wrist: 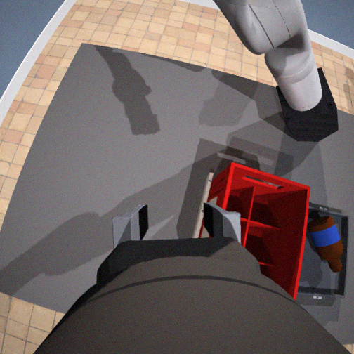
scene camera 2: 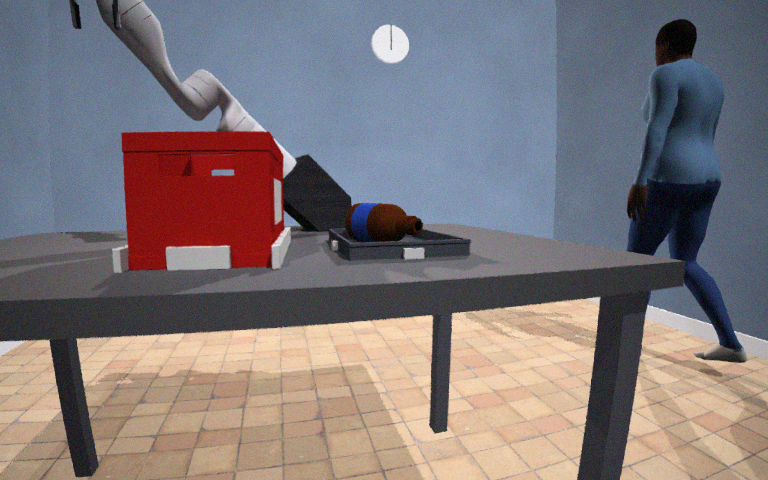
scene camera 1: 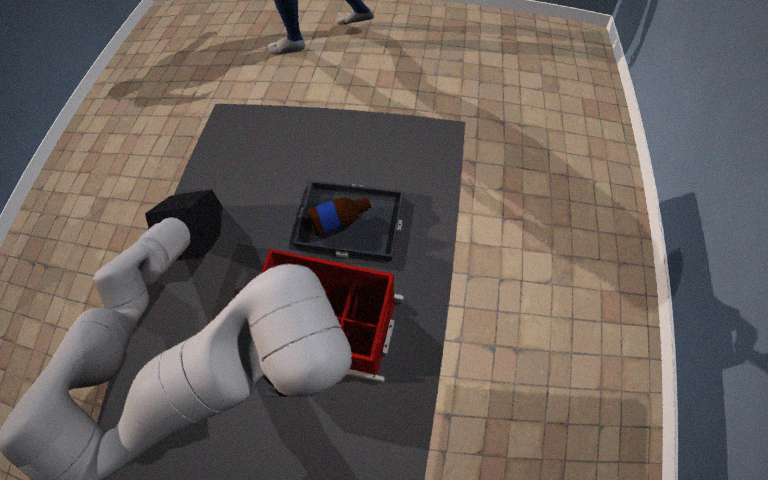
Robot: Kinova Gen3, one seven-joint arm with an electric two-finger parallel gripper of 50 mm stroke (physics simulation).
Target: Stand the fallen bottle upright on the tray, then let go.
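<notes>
A brown bottle with a blue label lies on its side in the dark tray. In scene camera 1 its neck points right and a little to the back. My gripper is open and empty, high above the table. In the wrist view its fingers are over the table and the near edge of the red crate, with the bottle well off to the right. The fingers are hidden behind the arm in scene camera 1.
The red crate with compartments stands beside the tray, partly under the arm in scene camera 1. It is much taller than the tray. The arm's black base block stands left of the tray. A person is beyond the table.
</notes>
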